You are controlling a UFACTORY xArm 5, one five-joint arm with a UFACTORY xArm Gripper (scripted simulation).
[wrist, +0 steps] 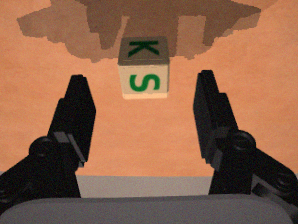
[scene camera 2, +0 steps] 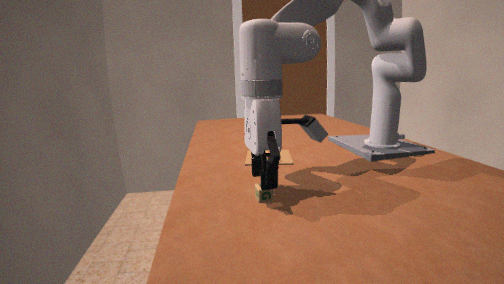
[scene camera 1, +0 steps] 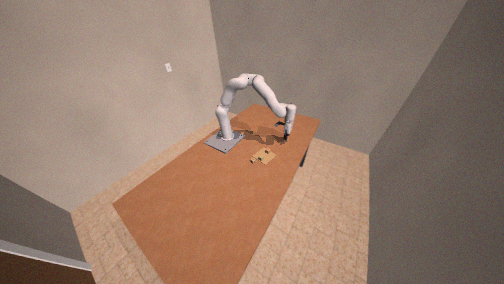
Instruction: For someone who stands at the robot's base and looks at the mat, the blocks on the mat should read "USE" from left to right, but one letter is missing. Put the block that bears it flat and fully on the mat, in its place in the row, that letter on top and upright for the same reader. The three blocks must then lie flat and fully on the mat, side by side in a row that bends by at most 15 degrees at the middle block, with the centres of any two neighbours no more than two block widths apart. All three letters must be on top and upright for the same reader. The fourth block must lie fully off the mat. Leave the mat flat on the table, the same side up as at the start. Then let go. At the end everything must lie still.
Path:
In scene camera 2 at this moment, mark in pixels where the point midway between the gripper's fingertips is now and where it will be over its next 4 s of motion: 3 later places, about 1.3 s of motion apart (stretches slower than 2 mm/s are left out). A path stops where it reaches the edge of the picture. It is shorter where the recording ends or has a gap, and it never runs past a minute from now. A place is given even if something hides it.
My gripper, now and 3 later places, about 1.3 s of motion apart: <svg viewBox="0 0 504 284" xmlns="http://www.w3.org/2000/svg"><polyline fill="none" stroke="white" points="264,181 264,197 263,159 256,135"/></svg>

